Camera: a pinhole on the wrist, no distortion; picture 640 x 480 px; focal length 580.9 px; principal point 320.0 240.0 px. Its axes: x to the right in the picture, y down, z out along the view. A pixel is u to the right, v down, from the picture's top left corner.
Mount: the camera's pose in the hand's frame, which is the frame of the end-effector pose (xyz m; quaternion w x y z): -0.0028 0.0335 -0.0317 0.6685 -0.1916 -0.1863 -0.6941
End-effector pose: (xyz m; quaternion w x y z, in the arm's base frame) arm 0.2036 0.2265 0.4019 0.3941 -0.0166 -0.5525 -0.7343
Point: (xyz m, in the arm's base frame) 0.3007 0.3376 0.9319
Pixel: 39 364
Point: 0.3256 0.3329 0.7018
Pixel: 56 216
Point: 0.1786 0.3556 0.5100
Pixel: 564 230
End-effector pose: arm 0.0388 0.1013 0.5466 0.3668 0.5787 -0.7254 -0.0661
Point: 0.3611 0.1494 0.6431
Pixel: behind the camera
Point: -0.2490 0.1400 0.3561
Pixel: 461 61
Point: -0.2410 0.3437 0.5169
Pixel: outside the picture
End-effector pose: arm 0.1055 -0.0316 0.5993 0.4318 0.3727 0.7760 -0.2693
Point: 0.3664 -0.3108 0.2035
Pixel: 587 423
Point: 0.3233 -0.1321 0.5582
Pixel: 425 59
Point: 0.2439 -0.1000 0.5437
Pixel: 496 166
